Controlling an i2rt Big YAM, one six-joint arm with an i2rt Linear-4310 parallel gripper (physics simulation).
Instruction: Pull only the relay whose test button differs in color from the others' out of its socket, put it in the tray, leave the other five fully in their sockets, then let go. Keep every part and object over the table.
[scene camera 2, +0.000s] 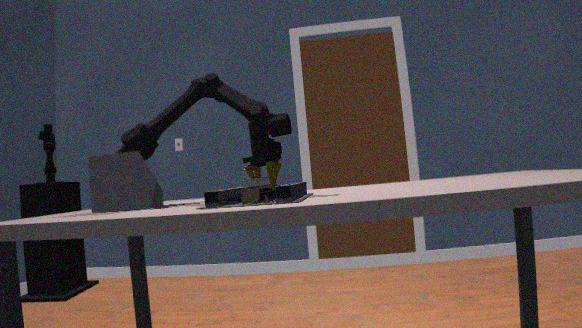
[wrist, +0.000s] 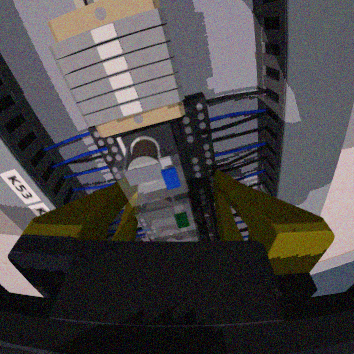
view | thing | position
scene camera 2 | my gripper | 266, 188
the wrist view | my gripper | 177, 178
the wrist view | relay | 147, 166
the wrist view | relay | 172, 214
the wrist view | relay panel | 215, 54
